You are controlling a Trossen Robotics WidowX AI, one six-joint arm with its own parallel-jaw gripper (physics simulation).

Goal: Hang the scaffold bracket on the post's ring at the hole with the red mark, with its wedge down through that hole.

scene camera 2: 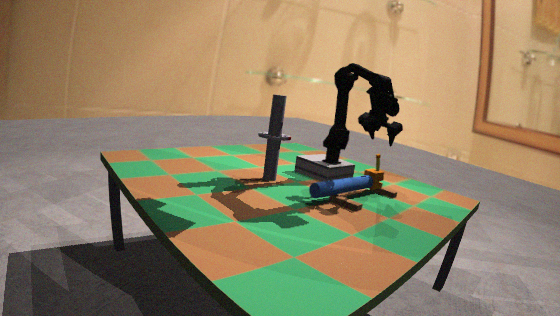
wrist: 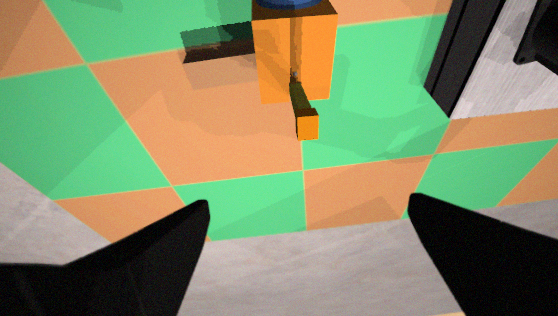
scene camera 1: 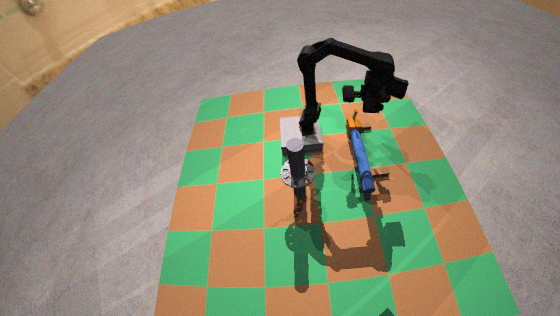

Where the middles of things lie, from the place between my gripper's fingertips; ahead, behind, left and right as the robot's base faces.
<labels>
Now: hand 15 cm short of the scaffold bracket (scene camera 2: pixel 371 178), 4 cm to the left of it and 11 cm above it. The rest, counted from my hand: orange wedge (wrist: pixel 306 118): 1 cm behind, 1 cm to the right, 9 cm below; then grey post (scene camera 2: pixel 279 101): 23 cm ahead, 34 cm to the right, 4 cm below.
</labels>
